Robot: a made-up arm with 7 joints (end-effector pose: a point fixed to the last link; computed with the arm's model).
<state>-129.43 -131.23 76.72 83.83 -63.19 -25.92 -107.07</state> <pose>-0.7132 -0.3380 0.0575 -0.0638 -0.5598 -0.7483 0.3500</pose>
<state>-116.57 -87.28 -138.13 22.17 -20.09 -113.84 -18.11</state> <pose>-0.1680 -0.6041 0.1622 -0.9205 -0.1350 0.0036 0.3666</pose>
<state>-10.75 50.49 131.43 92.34 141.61 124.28 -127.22</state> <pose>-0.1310 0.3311 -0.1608 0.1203 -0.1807 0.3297 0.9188</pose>
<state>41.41 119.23 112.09 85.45 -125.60 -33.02 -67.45</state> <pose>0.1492 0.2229 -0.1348 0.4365 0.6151 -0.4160 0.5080</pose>
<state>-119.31 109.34 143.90 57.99 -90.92 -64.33 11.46</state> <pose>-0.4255 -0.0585 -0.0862 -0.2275 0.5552 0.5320 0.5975</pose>
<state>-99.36 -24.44 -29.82 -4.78 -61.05 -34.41 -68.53</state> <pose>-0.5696 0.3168 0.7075 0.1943 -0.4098 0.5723 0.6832</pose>
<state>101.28 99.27 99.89 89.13 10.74 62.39 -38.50</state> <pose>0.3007 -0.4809 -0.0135 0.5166 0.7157 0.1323 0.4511</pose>
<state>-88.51 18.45 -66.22 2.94 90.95 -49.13 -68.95</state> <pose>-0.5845 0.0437 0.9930 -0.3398 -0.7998 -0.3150 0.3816</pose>
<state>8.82 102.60 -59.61 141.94 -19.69 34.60 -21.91</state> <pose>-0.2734 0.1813 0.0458 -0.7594 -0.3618 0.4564 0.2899</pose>
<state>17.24 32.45 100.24 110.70 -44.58 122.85 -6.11</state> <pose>0.4266 0.0284 0.2586 -0.4894 -0.7375 0.4618 0.0576</pose>
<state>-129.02 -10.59 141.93 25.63 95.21 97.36 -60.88</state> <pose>-0.3384 -0.4562 -0.1919 0.4841 0.1169 0.5816 0.6432</pose>
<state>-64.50 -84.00 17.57 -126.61 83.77 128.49 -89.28</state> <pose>-0.8771 0.3365 -0.0032 0.6742 0.2603 0.2460 0.6459</pose>
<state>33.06 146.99 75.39 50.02 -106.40 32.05 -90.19</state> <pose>0.3651 0.4164 0.0872 0.8542 0.0890 0.3606 0.3640</pose>
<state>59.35 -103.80 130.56 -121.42 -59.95 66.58 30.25</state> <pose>0.3560 -0.1908 -0.3486 -0.9813 -0.1417 0.0940 0.0904</pose>
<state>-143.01 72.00 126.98 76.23 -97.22 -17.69 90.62</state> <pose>-0.2502 0.1907 0.0041 0.1618 0.6199 0.0710 0.7645</pose>
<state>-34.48 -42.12 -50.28 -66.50 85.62 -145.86 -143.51</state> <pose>-0.6658 0.5975 0.1620 -0.7007 0.7107 0.0103 0.0611</pose>
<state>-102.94 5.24 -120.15 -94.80 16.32 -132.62 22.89</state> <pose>-0.6247 -0.3377 0.0658 -0.1981 0.3276 -0.1356 0.9138</pose>
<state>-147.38 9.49 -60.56 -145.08 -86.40 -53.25 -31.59</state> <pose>-0.3963 -0.7089 0.4315 -0.0907 -0.0046 -0.8604 0.5015</pose>
